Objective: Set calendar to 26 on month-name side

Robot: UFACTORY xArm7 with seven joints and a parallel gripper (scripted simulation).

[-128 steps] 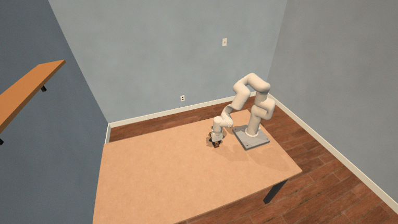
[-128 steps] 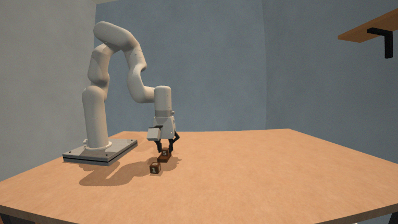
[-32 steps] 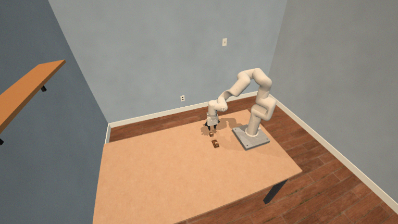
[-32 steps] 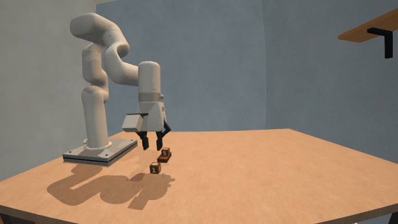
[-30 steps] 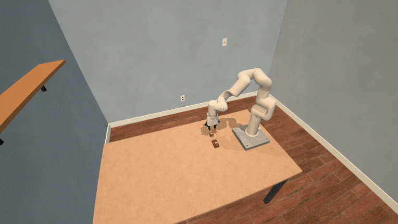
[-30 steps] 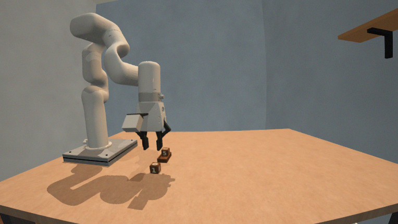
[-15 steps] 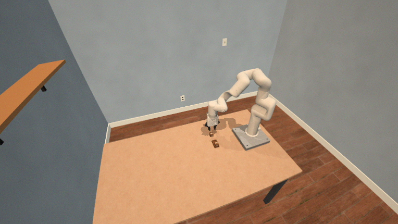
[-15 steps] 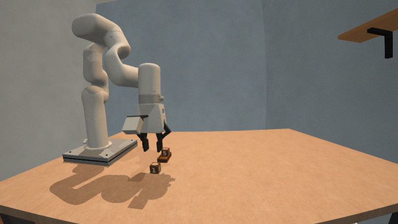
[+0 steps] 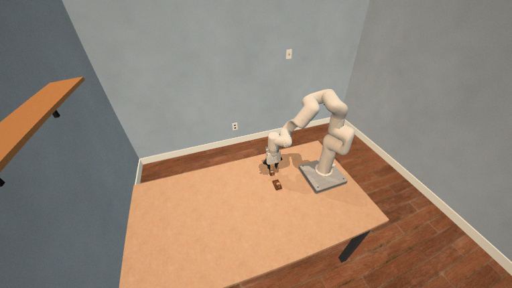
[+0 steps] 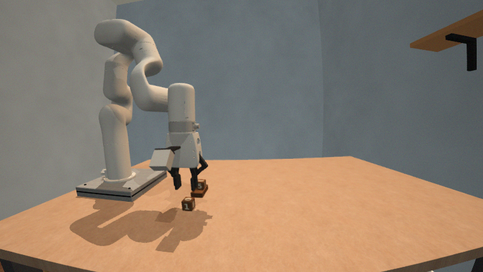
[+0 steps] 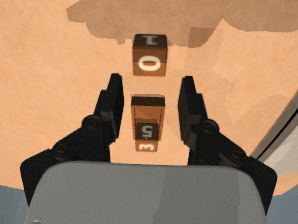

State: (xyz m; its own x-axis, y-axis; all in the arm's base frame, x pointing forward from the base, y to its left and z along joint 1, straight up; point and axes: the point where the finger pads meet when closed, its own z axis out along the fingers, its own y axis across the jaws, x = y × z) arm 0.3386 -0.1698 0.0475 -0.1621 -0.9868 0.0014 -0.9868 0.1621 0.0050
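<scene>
My gripper is now 70 mm above the brown cube. Also, from my hand: brown tray (20 mm ahead, 110 mm to the left, 80 mm below).
</scene>
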